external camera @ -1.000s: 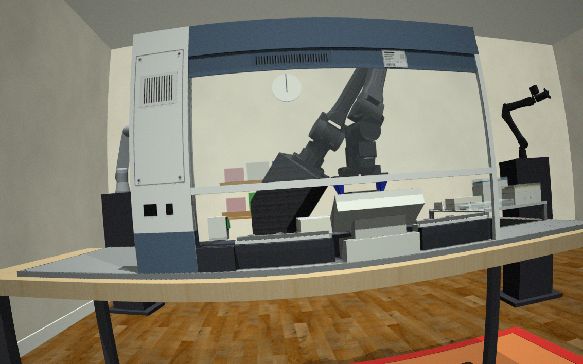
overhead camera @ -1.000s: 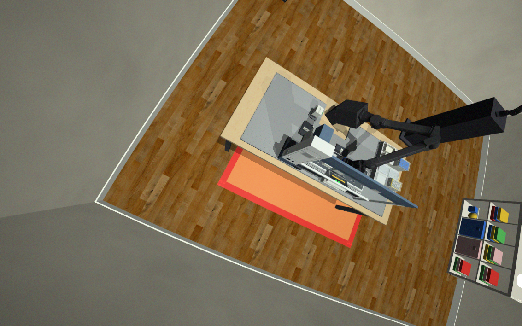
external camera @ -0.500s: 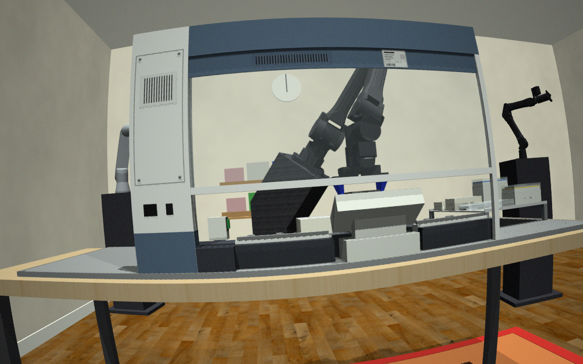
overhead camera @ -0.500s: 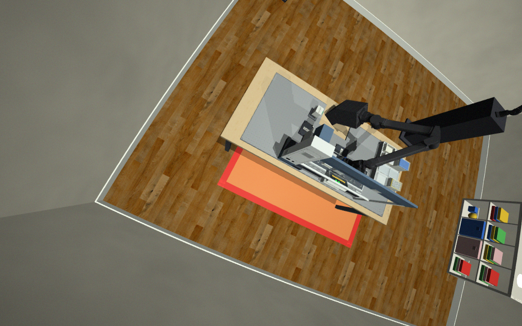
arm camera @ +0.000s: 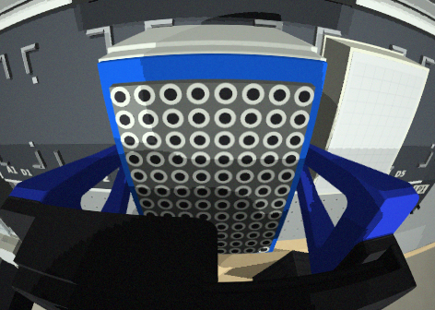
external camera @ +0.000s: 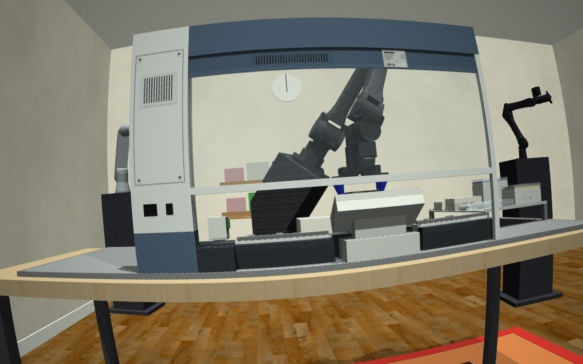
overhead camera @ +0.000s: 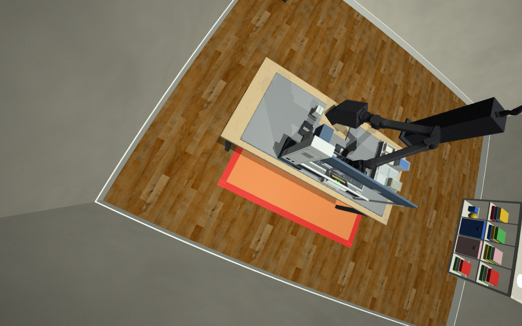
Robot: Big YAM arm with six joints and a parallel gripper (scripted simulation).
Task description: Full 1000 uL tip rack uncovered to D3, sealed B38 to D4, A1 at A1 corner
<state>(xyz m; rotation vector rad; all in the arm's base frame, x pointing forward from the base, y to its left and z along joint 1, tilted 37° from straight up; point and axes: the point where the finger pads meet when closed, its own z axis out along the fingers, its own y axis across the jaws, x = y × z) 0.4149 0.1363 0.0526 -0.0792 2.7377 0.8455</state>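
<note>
Now: hand 1 cm past the blue tip rack and 1 cm to the left of it. The rest, counted from my hand: curved post (14 cm ahead, 33 cm to the left, 11 cm above); then crossbar (19 cm ahead, 2 cm to the right, 5 cm above); then clear front panel (19 cm ahead, 2 cm to the right, 20 cm above).
</note>
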